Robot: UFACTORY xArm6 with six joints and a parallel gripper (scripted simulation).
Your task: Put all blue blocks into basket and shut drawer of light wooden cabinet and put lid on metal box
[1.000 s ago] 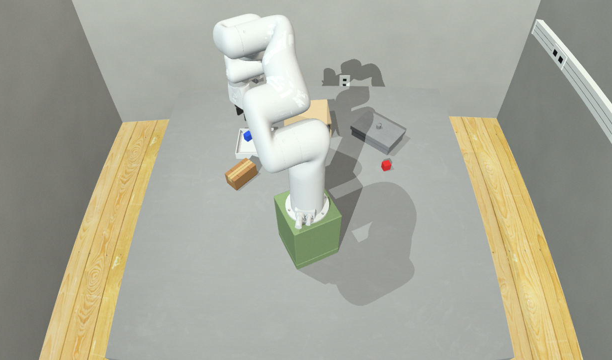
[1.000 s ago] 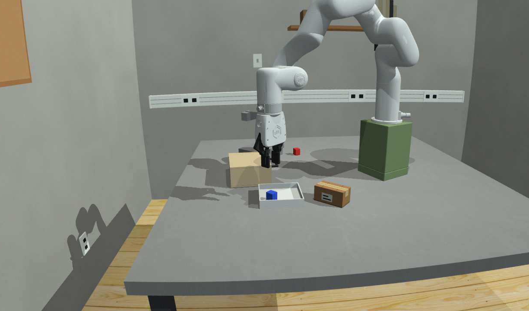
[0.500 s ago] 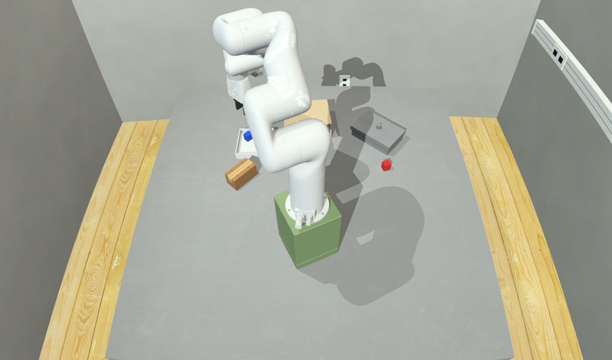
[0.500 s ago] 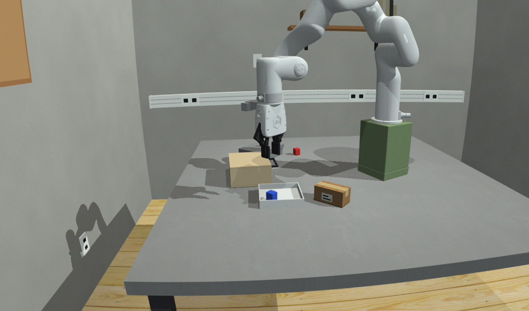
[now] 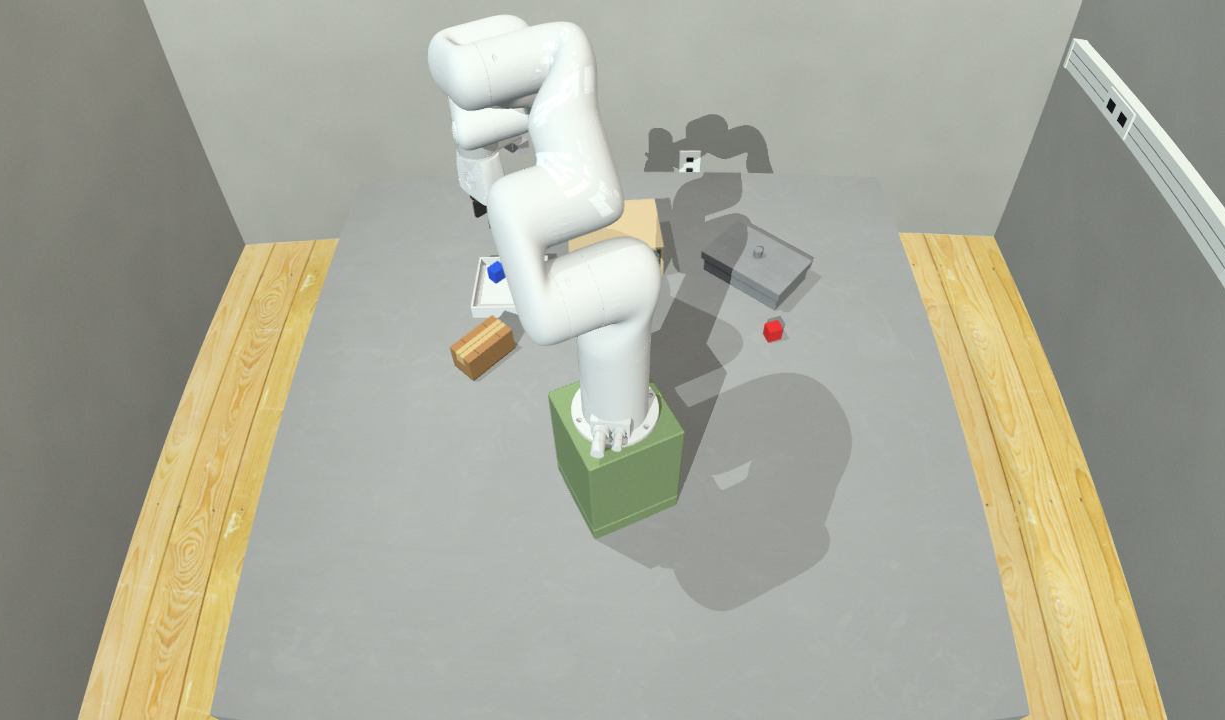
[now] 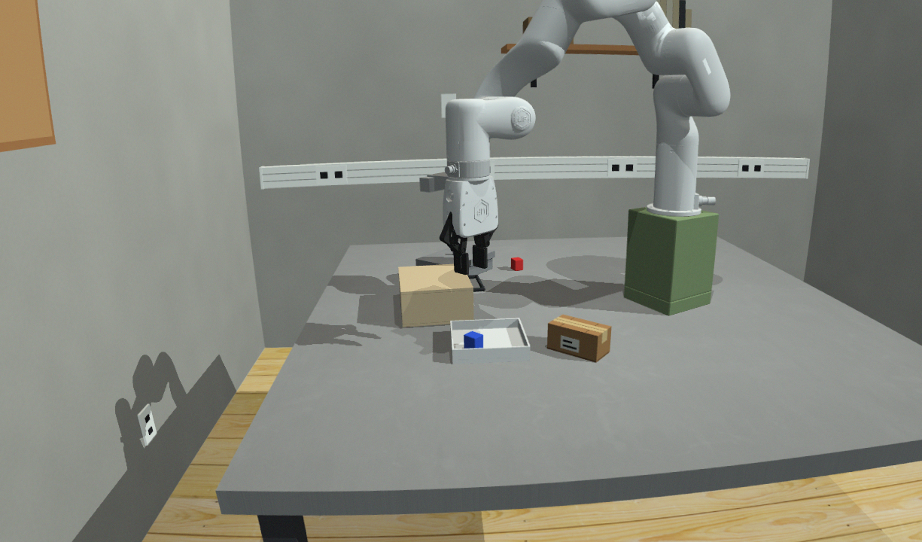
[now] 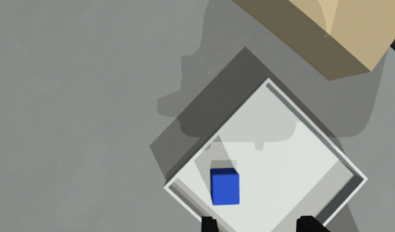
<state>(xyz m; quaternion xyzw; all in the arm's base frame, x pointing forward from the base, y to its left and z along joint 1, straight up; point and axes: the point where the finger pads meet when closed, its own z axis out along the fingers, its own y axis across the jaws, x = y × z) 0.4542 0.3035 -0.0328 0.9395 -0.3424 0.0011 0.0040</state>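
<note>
My hand is 530 mm to the left of the grey metal lid, 140 mm above it and 80 mm short of it. Round my hand: light wooden cabinet (230 mm to the right, 150 mm below, 90 mm ahead); then brown cardboard box (200 mm behind, 150 mm below, 20 mm to the right); then white basket (170 mm below, 30 mm to the right, 30 mm behind).
</note>
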